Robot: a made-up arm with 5 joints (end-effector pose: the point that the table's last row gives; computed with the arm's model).
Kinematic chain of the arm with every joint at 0, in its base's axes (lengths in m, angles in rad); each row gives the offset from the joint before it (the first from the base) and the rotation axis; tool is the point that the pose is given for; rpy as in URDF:
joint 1: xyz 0.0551 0 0.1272 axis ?
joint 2: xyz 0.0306 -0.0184 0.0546 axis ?
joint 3: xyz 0.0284 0 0.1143 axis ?
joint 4: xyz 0.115 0 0.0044 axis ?
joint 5: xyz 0.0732 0.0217 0 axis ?
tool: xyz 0 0 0 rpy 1.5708 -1.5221 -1.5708
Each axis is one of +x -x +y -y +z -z.
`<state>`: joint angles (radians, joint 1 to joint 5).
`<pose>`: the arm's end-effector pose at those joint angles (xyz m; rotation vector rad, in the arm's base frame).
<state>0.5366 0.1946 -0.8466 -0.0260 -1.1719</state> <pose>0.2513 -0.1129 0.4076 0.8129 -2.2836 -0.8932</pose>
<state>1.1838 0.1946 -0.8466 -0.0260 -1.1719</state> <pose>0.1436 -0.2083 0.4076 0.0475 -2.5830 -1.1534</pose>
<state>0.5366 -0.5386 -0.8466 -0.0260 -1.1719</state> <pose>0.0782 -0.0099 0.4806 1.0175 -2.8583 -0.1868</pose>
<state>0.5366 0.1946 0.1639 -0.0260 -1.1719</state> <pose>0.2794 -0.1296 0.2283 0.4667 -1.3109 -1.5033</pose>
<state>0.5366 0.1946 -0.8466 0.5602 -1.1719</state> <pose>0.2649 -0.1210 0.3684 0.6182 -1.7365 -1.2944</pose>
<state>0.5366 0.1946 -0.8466 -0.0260 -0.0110</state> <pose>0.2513 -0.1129 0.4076 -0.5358 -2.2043 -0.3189</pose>
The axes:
joint 1: -z
joint 2: +y
joint 3: +y
joint 4: +y
joint 5: -x

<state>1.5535 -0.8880 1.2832 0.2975 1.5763</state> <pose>0.0605 -0.1239 0.1890 -0.8777 -0.0266 -0.0242</pose>
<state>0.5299 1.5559 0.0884 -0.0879 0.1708</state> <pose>0.1796 -0.0691 -0.0331 -0.0046 -0.0137 -0.4078</pose>
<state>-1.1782 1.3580 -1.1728 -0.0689 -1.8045</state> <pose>0.1802 0.3107 0.1528 1.4759 -0.0814 -0.5500</pose>
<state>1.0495 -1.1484 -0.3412 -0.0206 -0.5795</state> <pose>0.0317 0.0473 0.4426 -0.6483 -3.0318 -0.0699</pose>
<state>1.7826 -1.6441 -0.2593 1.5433 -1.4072</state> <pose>0.0707 0.0567 0.3348 0.4129 2.5052 1.7550</pose>
